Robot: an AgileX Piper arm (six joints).
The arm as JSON. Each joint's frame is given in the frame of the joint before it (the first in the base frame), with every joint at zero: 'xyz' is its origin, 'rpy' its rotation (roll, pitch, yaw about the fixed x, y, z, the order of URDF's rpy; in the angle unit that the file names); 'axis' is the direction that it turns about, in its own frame. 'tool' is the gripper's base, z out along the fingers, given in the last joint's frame.
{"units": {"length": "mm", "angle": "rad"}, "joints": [
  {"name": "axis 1", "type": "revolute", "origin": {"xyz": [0.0, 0.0, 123.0], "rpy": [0.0, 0.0, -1.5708]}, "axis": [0.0, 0.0, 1.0]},
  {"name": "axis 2", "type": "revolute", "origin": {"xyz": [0.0, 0.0, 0.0], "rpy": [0.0, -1.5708, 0.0]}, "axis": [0.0, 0.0, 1.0]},
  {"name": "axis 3", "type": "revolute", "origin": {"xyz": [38.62, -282.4, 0.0], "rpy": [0.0, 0.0, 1.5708]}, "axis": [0.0, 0.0, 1.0]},
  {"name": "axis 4", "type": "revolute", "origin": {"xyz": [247.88, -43.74, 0.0], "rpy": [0.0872, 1.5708, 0.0]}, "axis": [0.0, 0.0, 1.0]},
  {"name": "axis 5", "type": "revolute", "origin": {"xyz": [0.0, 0.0, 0.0], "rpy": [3.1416, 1.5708, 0.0]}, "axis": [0.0, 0.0, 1.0]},
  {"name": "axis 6", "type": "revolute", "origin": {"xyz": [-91.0, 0.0, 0.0], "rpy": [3.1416, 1.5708, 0.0]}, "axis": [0.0, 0.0, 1.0]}
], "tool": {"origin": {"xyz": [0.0, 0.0, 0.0], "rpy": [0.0, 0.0, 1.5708]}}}
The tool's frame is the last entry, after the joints.
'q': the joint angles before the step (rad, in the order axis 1, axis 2, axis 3, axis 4, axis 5, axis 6). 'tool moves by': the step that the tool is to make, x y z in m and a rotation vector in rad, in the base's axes. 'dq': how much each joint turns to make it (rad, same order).
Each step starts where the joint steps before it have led.
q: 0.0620 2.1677 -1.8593 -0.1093 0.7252 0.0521
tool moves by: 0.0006 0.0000 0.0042 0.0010 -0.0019 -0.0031
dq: 0.0001 -0.0002 -0.0161 0.0000 0.0146 0.0021
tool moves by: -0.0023 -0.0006 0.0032 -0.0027 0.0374 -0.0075
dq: -0.0001 -0.0002 -0.0202 0.0000 0.0584 0.0014
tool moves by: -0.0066 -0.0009 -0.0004 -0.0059 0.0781 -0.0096
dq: 0.0001 -0.0036 -0.0069 0.0007 0.0893 0.0000
